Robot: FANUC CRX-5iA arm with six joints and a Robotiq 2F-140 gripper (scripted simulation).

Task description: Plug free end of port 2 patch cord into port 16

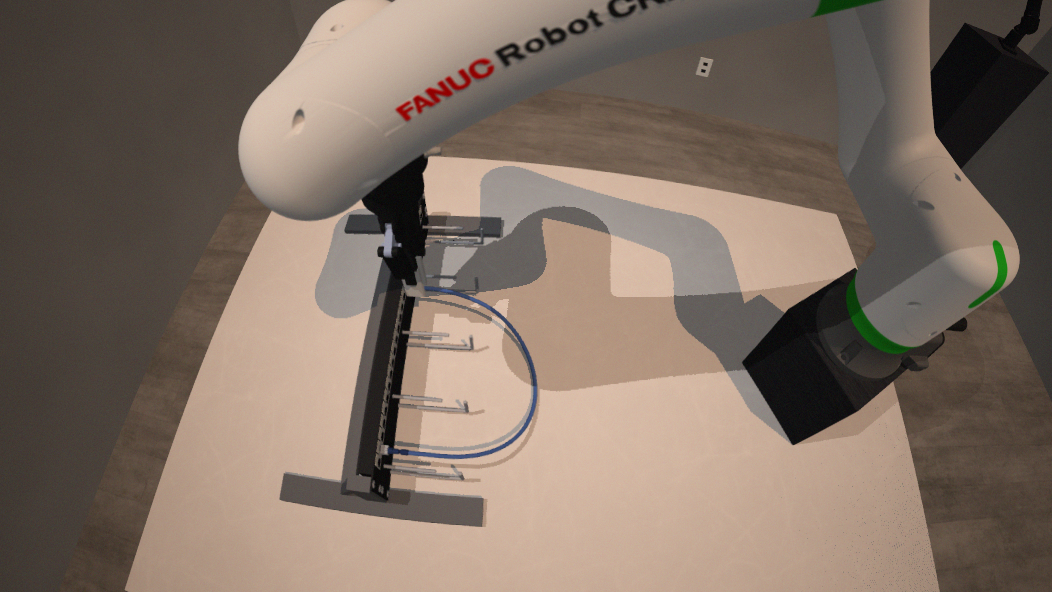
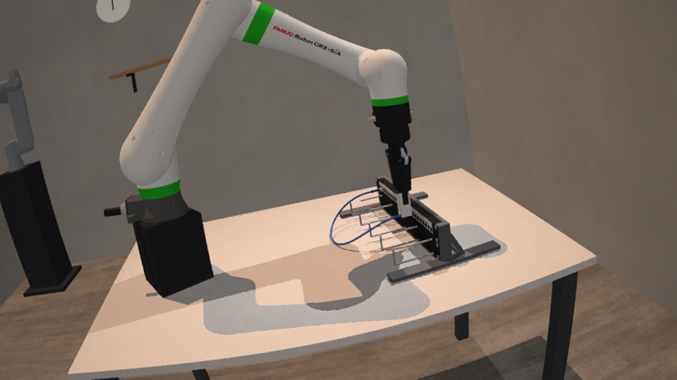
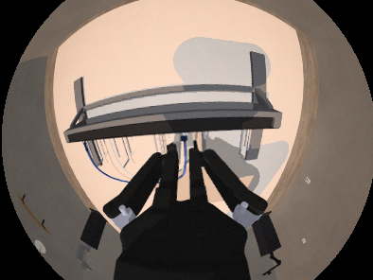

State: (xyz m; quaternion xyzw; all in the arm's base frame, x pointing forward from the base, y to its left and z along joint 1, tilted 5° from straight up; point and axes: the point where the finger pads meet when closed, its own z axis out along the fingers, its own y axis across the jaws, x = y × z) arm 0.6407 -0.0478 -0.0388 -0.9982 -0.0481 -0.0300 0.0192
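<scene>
Now: hand 10 mm short of the plug and 30 mm above it.
</scene>
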